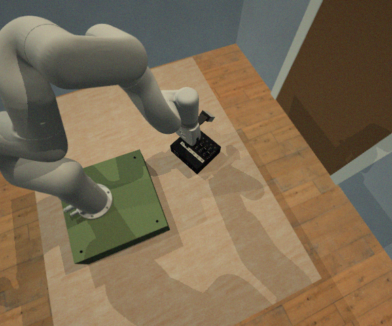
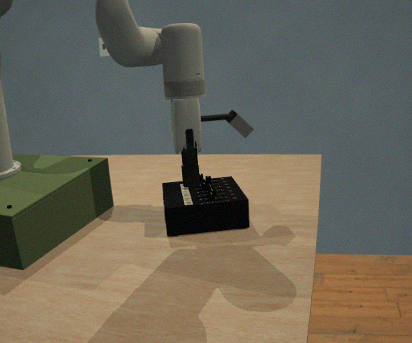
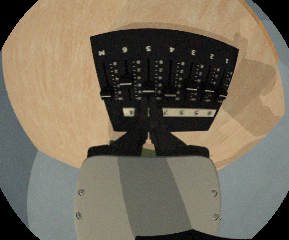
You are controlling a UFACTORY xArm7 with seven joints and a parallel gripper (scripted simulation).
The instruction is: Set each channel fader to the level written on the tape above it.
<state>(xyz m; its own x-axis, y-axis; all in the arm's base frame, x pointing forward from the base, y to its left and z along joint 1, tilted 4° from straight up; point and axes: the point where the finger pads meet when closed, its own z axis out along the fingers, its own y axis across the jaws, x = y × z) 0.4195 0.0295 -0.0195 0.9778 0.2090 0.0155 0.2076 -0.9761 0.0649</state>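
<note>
Right now my hand is 3 cm short of the fader cap, 2 cm to the left of it and 1 cm above it. Round my hand: master fader: 1 cm ahead, 5 cm to the left, 1 cm below.
</note>
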